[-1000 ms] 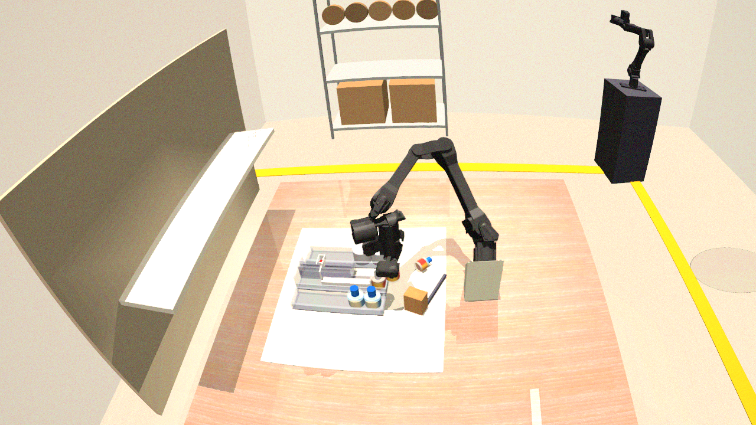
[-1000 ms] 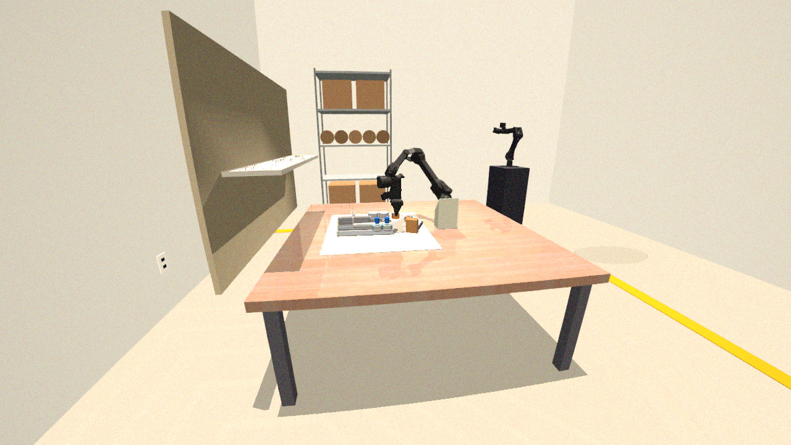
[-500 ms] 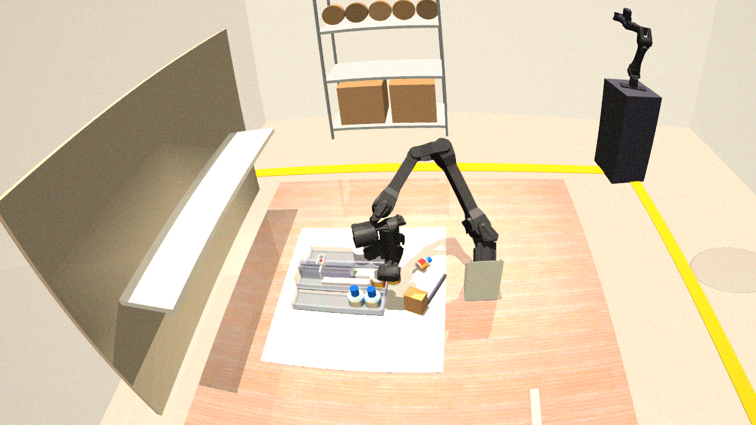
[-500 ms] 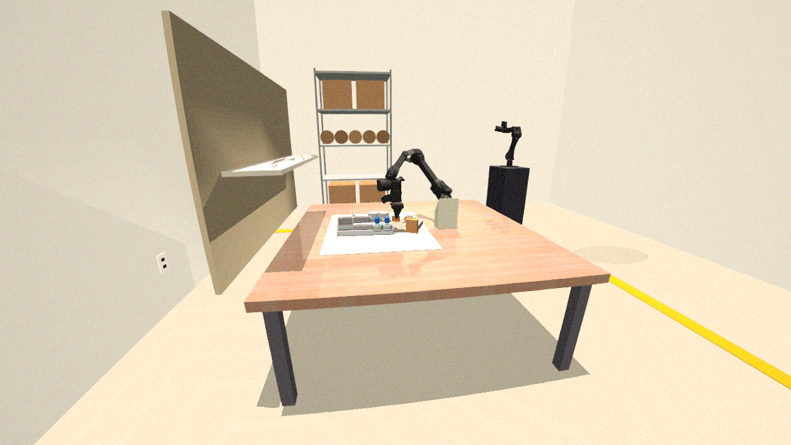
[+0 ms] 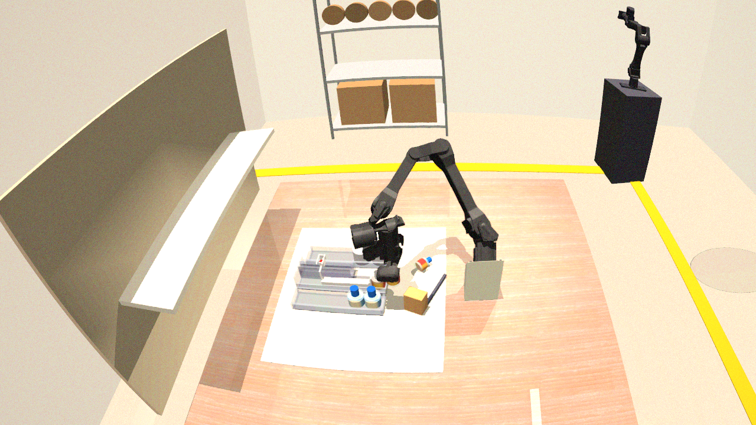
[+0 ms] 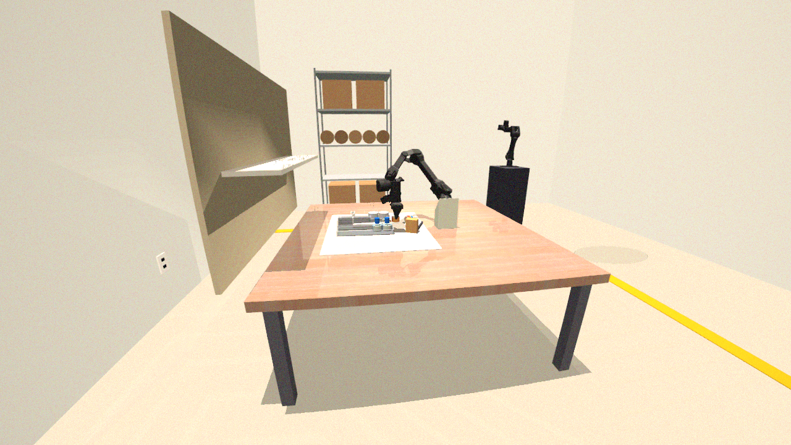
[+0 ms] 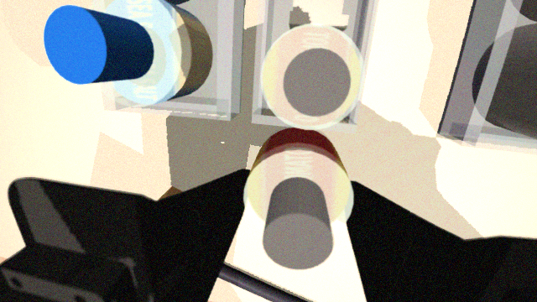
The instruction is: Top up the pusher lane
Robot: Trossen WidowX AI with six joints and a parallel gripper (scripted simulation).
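Now: gripper tip 60 mm past the orange box, 100 mm to the right of it and 20 mm above it. From my gripper tip the other things lie so: blue-lidded jar (110 mm behind, 90 mm to the right, 30 mm below); black rod (130 mm behind, 30 mm to the left, 50 mm below); lane rack (190 mm ahead, 60 mm to the right, 30 mm below).
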